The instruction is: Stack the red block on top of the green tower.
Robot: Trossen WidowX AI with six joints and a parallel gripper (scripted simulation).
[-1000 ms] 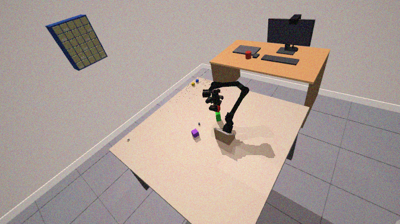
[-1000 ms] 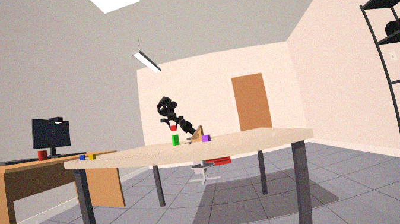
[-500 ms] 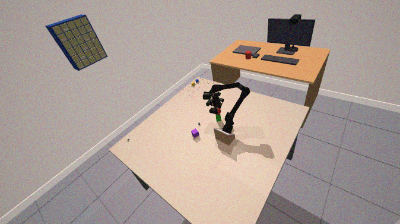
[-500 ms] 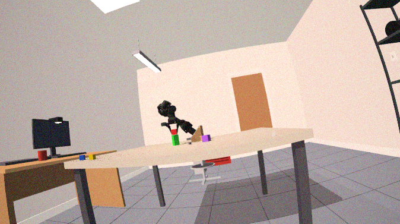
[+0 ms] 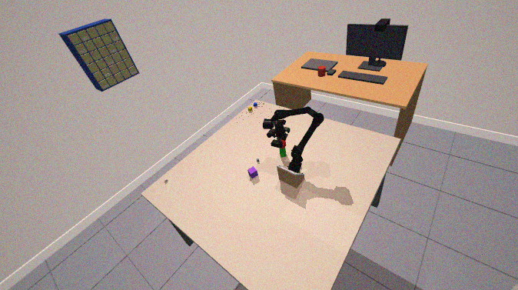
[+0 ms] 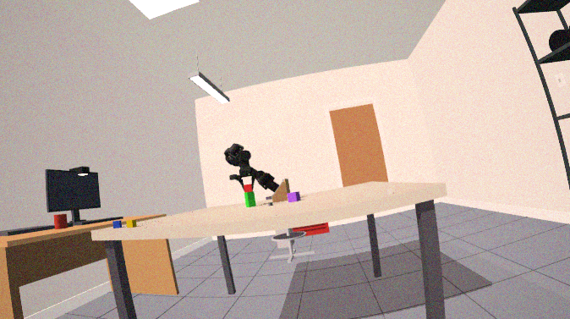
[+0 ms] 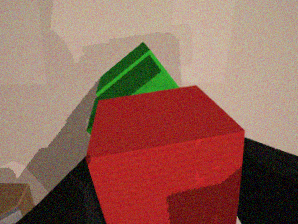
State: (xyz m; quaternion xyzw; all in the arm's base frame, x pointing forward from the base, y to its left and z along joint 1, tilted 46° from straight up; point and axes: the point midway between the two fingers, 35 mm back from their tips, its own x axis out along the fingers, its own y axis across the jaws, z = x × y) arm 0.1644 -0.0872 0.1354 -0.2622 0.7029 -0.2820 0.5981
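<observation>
Now: gripper tip 1 cm below the red block. Round my gripper tip: blue block: 55 cm ahead, 50 cm to the right, 8 cm below; yellow block: 56 cm ahead, 42 cm to the right, 8 cm below; purple block: 11 cm ahead, 24 cm to the left, 7 cm below.
</observation>
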